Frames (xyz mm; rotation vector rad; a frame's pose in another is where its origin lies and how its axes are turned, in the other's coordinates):
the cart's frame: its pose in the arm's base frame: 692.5 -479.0 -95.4 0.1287 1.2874 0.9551
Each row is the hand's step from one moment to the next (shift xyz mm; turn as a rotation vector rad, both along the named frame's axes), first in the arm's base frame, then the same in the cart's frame.
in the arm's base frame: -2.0 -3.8 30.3 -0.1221 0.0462 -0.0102
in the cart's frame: -25.2 16.0 6.7 0.0419 0.0875 -0.0880
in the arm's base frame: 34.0 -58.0 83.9 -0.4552 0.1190 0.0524
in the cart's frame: -102.3 -6.2 32.5 0.0532 0.3446 -0.3202
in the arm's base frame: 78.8 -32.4 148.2 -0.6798 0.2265 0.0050
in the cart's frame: -135.1 23.1 102.2 0.1666 0.5033 -0.4821
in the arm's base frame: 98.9 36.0 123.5 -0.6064 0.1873 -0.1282
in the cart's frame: -72.0 41.3 139.4 0.2385 0.3636 -0.4797
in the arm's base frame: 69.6 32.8 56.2 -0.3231 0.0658 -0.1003
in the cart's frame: -22.7 16.1 91.1 0.1286 0.1541 -0.2802
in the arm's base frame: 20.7 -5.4 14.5 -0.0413 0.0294 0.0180
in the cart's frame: -15.1 -6.0 20.1 0.0072 0.0505 -0.0170
